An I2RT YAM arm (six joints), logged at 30 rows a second.
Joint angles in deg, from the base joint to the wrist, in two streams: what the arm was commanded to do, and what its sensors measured. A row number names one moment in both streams.
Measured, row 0:
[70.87, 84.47, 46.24, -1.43, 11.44, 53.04]
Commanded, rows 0 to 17:
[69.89, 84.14, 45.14, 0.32, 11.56, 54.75]
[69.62, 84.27, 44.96, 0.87, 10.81, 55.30]
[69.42, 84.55, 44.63, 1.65, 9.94, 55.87]
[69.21, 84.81, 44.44, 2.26, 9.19, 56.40]
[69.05, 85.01, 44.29, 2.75, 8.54, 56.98]
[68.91, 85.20, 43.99, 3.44, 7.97, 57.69]
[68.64, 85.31, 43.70, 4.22, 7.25, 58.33]
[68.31, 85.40, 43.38, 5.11, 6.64, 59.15]
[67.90, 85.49, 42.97, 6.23, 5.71, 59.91]
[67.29, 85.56, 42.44, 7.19, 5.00, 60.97]
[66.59, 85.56, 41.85, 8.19, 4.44, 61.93]
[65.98, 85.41, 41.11, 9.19, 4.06, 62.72]
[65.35, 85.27, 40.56, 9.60, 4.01, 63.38]
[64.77, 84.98, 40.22, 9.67, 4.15, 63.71]
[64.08, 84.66, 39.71, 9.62, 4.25, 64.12]
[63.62, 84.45, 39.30, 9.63, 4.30, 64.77]
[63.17, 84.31, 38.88, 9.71, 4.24, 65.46]
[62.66, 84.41, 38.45, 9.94, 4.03, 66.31]
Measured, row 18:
[64.31, 84.88, 40.12, 7.77, 4.78, 62.41]
